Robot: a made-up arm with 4 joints.
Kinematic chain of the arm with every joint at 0, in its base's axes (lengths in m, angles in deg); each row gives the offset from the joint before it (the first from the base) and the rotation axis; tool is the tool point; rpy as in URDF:
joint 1: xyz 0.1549 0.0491 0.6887 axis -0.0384 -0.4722 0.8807
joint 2: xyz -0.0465 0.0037 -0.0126 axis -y
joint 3: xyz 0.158 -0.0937 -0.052 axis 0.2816 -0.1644 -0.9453
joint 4: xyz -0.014 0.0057 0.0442 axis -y
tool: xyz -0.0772 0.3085 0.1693 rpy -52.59 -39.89 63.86
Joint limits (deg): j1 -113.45..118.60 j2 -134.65..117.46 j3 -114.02..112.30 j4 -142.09..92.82
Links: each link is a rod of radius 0.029 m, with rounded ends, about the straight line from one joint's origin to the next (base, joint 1, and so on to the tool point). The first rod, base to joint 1, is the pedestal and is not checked.
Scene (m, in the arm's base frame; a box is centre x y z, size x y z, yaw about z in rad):
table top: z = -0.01
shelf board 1: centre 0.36 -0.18 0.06 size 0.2 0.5 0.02 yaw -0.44
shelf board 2: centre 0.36 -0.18 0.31 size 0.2 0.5 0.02 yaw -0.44
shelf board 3: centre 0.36 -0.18 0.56 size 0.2 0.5 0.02 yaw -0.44
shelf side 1: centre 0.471 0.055 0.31 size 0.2 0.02 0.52 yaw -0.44
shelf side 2: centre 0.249 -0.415 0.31 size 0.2 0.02 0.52 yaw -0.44
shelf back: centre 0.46 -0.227 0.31 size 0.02 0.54 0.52 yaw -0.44
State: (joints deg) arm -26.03 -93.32 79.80 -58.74
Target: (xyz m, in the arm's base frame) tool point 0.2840 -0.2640 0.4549
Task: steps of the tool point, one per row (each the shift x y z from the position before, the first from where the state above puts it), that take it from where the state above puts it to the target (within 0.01 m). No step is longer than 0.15 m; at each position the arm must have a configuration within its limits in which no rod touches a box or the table.
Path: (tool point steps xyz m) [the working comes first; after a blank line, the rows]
Joints at the target: -59.81 -47.71 77.78 -28.92
Straight joint move there: touches shelf board 2.

1: -0.0149 -0.0193 0.0231
2: -0.0224 -0.0205 0.0255
3: -0.0295 -0.0186 0.0275
4: 0.0897 -0.0476 0.0526
5: 0.0830 -0.0282 0.0741

